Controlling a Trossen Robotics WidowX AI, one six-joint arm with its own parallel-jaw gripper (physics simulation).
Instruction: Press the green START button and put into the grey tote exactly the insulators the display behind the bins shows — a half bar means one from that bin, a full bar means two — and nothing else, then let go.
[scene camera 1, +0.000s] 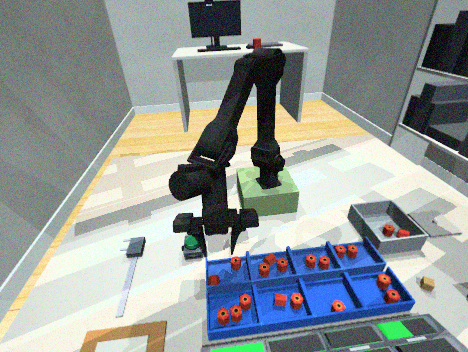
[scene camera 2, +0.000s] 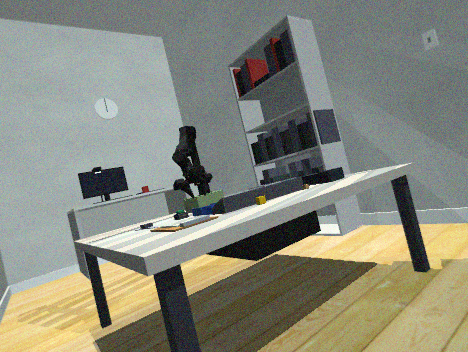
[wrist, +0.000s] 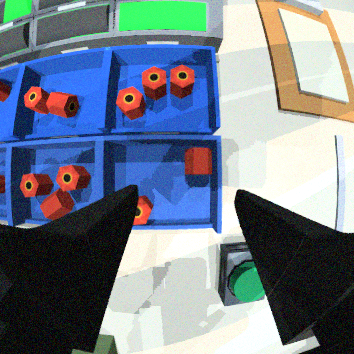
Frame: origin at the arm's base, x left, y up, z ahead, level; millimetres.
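Where they show: gripper, between the fingertips: (scene camera 1: 218, 255) (scene camera 2: 199, 196) (wrist: 187, 194); arm's base, origin of its link: (scene camera 1: 268, 182).
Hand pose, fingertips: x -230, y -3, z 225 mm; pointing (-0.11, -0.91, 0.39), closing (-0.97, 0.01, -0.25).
Observation:
Each offset is from my fingertips to the top centre of the thing.
My gripper (scene camera 1: 218, 254) (wrist: 187, 194) is open and empty, above the robot-side left bin, near the green START button @(dy -40, dx -49, dz -109 mm) (scene camera 1: 191, 242) (wrist: 247, 282). In that bin one red insulator @(dy -52, dx -22, dz +21 mm) (scene camera 1: 214, 280) (wrist: 198, 161) lies on its side and another @(dy -51, dx +43, dz -12 mm) (scene camera 1: 235, 263) (wrist: 142, 210) is partly behind a finger in the wrist view. The blue bins (scene camera 1: 310, 320) (wrist: 218, 100) form two rows; the others hold one to three insulators each. The grey tote @(dy -27, dx +478, dz +19 mm) (scene camera 1: 405, 245) holds two insulators, one upright @(dy -51, dx +483, dz +33 mm) (scene camera 1: 388, 230) and one tipped @(dy -52, dx +508, dz +58 mm) (scene camera 1: 403, 233). The display shows a wide green bar @(dy -34, dx -20, dz +191 mm) (scene camera 1: 237, 348) (wrist: 162, 16) and a half bar @(dy -34, dx +297, dz +256 mm) (scene camera 1: 395, 330); it is partly cut off.
A caliper @(dy -61, dx -231, dz -97 mm) (scene camera 1: 135, 247) lies left of the button. A wood-edged clipboard @(dy -63, dx -245, dz +165 mm) (scene camera 1: 160, 332) (wrist: 282, 75) lies left of the display. The green base block (scene camera 1: 270, 200) carries the arm. A small wooden block @(dy -61, dx +441, dz +189 mm) (scene camera 1: 427, 283) lies right of the bins, and a yellow cube @(dy -53, dx +20, dz +330 mm) (scene camera 2: 260, 200) is on the table.

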